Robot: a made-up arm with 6 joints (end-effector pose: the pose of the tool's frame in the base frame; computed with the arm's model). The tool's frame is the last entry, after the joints.
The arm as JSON. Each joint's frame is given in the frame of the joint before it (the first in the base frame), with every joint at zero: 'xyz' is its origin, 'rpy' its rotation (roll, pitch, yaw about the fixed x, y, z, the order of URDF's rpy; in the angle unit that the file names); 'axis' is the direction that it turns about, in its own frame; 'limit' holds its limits. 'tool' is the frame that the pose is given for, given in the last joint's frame.
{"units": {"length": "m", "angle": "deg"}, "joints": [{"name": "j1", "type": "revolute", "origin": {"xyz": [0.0, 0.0, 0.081], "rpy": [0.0, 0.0, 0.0]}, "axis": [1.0, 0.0, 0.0], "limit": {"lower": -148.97, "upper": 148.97}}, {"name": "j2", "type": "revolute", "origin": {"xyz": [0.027, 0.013, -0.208], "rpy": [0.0, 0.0, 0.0]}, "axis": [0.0, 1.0, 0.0], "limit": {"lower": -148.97, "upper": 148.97}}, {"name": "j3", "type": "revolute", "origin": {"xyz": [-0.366, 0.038, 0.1], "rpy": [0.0, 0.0, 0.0]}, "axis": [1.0, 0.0, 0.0], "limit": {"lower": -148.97, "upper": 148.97}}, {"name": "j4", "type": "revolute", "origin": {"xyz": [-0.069, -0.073, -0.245], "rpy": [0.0, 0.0, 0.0]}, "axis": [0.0, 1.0, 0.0], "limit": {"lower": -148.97, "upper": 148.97}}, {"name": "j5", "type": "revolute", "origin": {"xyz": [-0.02, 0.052, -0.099], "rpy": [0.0, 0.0, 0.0]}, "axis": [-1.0, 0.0, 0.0], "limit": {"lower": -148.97, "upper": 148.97}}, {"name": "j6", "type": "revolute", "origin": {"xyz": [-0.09, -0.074, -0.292], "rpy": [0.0, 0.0, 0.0]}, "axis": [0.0, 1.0, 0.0], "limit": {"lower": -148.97, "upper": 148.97}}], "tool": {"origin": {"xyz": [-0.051, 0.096, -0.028], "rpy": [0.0, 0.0, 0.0]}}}
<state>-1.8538 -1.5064 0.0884 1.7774 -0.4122 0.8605</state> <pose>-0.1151 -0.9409 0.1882 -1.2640 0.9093 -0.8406</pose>
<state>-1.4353 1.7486 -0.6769 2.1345 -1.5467 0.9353</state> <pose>-0.0010 0.2478 -0.0913 -0.2398 0.3725 2.5115</pose>
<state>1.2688 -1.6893 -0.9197 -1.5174 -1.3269 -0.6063</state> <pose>0.4466 0.4022 -0.1133 -0.4186 -2.8461 0.0942</pose>
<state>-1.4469 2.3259 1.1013 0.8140 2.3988 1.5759</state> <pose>0.2678 0.2337 0.0590 0.3632 -2.2836 0.1091</pose>
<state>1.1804 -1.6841 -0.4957 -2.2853 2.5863 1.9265</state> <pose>0.2416 0.4584 -0.4097 -1.8858 0.6313 1.0878</pose>
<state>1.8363 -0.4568 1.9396 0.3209 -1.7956 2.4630</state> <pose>-0.6124 0.0436 0.3011 0.4726 2.2932 -1.2123</pose>
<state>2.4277 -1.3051 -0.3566 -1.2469 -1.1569 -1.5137</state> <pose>0.3224 0.2133 0.6287 0.3865 1.5521 1.5601</pose>
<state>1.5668 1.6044 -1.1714 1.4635 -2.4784 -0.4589</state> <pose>-0.0535 -0.0639 0.1222 0.4233 1.4462 -0.8744</pose>
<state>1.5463 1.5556 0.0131 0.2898 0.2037 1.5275</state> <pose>-0.4151 -0.4517 0.1016 0.4580 -2.1635 -2.1847</pose>
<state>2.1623 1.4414 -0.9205 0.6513 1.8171 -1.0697</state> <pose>0.2211 -0.1168 -0.4006 0.1244 -1.8638 2.0018</pose>
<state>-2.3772 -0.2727 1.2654 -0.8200 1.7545 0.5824</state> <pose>-0.3687 -0.7043 0.3045 -2.2170 -1.0089 -0.7305</pose>
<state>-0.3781 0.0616 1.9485 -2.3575 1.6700 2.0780</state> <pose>-0.2635 0.2673 -0.2776 2.2428 1.0044 -1.4702</pose>
